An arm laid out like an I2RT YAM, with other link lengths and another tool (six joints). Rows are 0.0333 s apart.
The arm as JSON. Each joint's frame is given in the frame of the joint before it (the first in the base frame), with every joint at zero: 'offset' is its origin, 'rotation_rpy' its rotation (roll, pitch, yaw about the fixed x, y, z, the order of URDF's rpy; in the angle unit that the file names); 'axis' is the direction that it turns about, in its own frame. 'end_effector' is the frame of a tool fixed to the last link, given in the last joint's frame.
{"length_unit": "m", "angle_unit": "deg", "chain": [
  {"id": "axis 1", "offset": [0.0, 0.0, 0.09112], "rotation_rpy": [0.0, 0.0, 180.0], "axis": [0.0, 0.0, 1.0]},
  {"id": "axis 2", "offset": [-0.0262, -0.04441, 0.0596], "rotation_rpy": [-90.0, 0.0, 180.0], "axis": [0.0, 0.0, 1.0]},
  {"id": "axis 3", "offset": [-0.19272, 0.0, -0.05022], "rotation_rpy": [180.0, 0.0, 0.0], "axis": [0.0, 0.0, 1.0]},
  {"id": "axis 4", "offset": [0.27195, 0.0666, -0.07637], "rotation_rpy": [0.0, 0.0, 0.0], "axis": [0.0, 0.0, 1.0]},
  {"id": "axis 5", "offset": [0.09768, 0.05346, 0.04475], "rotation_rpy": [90.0, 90.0, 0.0], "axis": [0.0, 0.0, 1.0]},
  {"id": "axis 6", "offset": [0.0, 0.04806, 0.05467], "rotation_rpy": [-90.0, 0.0, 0.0], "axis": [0.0, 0.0, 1.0]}
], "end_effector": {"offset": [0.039, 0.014, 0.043], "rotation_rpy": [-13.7, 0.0, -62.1]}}
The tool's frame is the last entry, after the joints.
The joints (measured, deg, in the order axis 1, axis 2, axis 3, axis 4, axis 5, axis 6), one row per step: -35.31 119.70 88.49 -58.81 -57.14 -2.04; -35.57 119.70 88.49 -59.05 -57.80 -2.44; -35.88 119.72 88.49 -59.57 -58.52 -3.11; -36.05 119.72 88.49 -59.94 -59.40 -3.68; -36.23 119.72 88.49 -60.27 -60.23 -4.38; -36.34 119.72 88.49 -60.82 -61.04 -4.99; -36.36 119.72 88.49 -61.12 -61.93 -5.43; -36.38 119.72 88.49 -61.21 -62.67 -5.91; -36.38 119.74 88.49 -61.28 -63.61 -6.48; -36.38 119.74 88.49 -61.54 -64.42 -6.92; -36.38 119.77 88.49 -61.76 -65.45 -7.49
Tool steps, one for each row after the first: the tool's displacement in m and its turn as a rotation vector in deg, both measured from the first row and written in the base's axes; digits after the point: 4 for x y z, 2 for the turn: -0.0011 -0.0012 0.0012 0.48 -0.46 -0.05; -0.0028 -0.0023 0.0023 1.05 -0.91 -0.01; -0.0040 -0.0026 0.0039 1.70 -1.52 0.10; -0.0051 -0.0030 0.0054 2.22 -2.24 0.26; -0.0064 -0.0028 0.0068 2.89 -2.70 0.42; -0.0070 -0.0023 0.0084 3.56 -3.31 0.57; -0.0073 -0.0021 0.0098 3.97 -4.02 0.75; -0.0076 -0.0017 0.0114 4.49 -4.91 0.98; -0.0081 -0.0012 0.0129 5.07 -5.51 1.14; -0.0086 -0.0007 0.0145 5.75 -6.34 1.33
